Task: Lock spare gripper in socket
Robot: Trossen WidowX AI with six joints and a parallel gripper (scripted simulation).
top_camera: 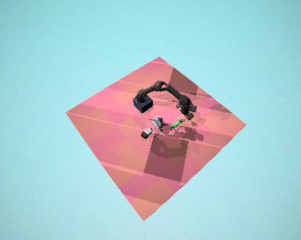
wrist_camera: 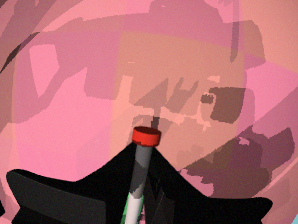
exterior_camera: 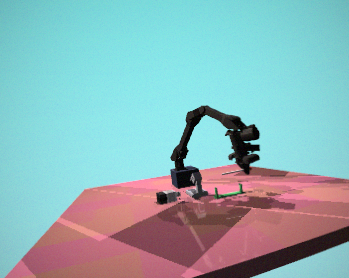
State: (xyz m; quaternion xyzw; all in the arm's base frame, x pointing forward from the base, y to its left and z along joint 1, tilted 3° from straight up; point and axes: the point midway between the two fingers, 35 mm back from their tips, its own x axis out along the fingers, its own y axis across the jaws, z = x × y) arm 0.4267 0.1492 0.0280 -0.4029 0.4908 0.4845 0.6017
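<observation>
Now: gripper tip 100 mm to the left of the green rest, 60 mm above it and 20 mm past it. The rest, counted from my gripper tip: spare gripper (340 mm to the right, 160 mm behind, 60 mm below); grey mount (200 mm to the right, 150 mm behind, 30 mm below).
</observation>
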